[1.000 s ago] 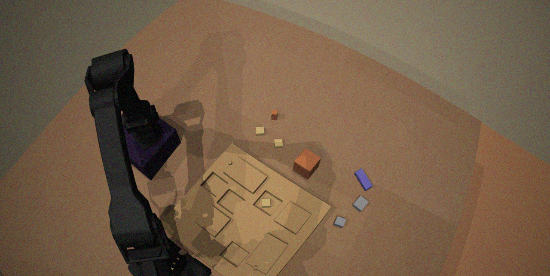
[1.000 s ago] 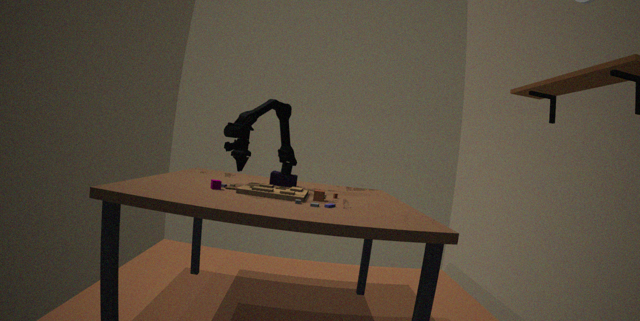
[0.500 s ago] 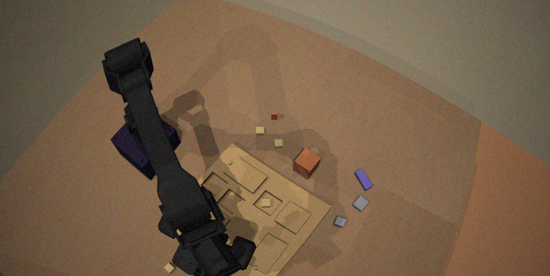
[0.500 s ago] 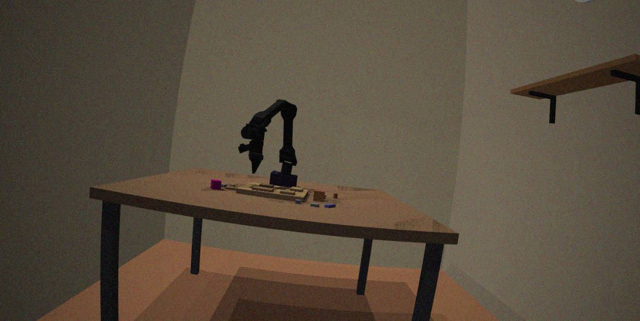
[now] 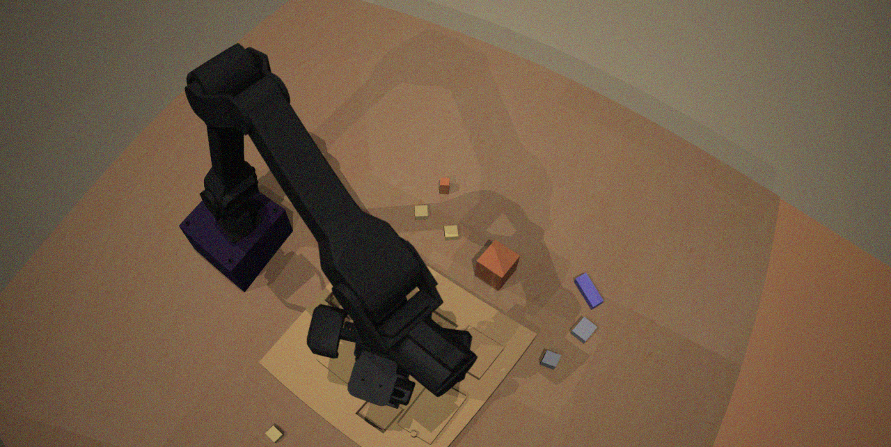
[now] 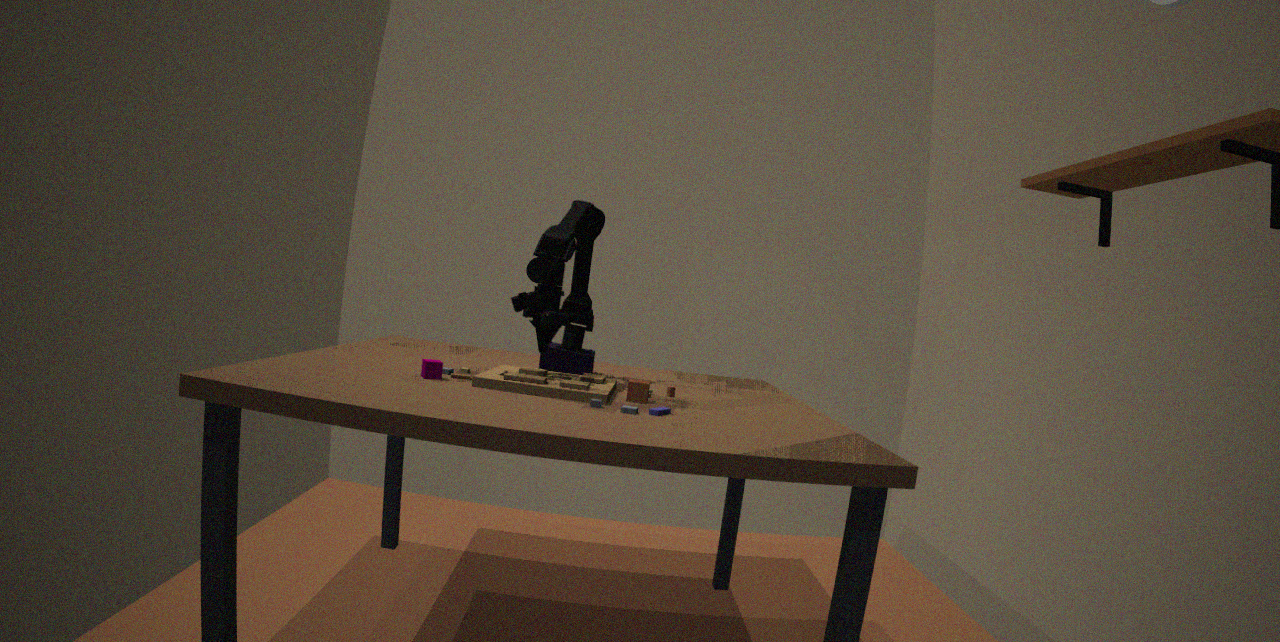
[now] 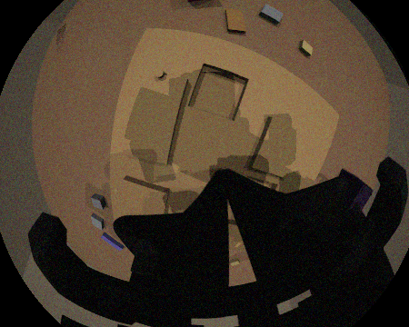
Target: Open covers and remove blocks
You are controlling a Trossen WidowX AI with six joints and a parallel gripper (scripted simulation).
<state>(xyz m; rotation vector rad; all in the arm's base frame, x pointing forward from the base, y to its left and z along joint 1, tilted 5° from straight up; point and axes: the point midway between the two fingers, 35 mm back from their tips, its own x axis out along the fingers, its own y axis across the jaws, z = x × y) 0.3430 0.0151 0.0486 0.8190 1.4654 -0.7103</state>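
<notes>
Right now the tan puzzle board is 6 cm below my gripper tip, 4 cm to the left of it and 2 cm behind it. The rest, counted from my gripper tip: grey block 23 cm to the right, 8 cm below, 1 cm ahead; then magenta cube 21 cm to the right, 12 cm ahead, 6 cm below; then orange cube 23 cm to the left, 6 cm below, 2 cm behind.
</notes>
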